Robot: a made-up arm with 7 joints. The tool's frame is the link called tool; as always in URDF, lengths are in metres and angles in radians. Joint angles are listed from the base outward. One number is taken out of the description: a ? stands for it. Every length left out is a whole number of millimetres.
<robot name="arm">
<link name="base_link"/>
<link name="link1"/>
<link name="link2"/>
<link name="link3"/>
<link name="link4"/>
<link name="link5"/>
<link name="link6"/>
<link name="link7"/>
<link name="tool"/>
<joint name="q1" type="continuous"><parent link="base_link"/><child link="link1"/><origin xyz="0.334 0 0.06" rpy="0 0 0"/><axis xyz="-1 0 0"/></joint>
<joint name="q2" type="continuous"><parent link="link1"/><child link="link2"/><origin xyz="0 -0.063 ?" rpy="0 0 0"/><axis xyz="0 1 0"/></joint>
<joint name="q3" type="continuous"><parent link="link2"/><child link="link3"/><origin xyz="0.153 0 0.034" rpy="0 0 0"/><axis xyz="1 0 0"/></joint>
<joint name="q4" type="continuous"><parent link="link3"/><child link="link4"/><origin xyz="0 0.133 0.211" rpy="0 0 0"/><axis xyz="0 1 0"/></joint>
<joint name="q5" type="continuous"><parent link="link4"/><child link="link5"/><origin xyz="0.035 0 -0.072" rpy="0 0 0"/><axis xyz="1 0 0"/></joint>
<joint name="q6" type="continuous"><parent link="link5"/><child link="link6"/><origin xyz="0 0.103 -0.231" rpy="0 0 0"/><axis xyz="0 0 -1"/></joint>
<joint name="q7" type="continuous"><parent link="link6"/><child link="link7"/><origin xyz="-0.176 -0.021 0" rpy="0 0 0"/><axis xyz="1 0 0"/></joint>
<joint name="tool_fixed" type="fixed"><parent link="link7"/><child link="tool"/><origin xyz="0 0.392 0.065" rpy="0 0 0"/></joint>
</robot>
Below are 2 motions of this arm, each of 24 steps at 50 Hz.
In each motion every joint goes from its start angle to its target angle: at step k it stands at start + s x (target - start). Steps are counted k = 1, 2, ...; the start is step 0. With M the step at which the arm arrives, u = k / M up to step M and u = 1 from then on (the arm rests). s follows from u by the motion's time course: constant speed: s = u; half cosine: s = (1 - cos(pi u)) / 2; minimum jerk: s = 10 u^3 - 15 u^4 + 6 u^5.
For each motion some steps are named. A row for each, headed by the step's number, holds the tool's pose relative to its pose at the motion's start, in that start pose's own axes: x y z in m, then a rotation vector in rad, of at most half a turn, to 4 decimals.
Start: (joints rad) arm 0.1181 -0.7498 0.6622 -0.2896 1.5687 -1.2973 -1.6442
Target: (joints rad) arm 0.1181 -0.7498 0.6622 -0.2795 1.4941 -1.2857 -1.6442
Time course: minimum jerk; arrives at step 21
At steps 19, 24:
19: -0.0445 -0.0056 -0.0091 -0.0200 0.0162 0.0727
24: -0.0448 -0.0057 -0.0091 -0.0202 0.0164 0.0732

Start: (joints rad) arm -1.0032 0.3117 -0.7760 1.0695 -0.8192 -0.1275 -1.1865
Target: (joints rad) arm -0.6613 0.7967 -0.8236 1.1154 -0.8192 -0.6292 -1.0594
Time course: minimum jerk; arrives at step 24
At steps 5, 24:
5: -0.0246 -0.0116 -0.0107 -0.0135 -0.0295 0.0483
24: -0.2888 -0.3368 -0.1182 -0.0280 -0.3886 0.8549

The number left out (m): 0.118
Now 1 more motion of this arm.
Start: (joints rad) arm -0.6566 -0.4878 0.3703 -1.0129 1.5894 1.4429 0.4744
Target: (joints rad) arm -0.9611 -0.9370 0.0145 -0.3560 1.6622 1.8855 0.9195
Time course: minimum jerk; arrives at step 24
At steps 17, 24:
17: 0.0119 -0.0005 0.1361 0.3726 -0.3739 -0.3805
24: 0.0040 -0.0115 0.1655 0.4614 -0.4689 -0.4257

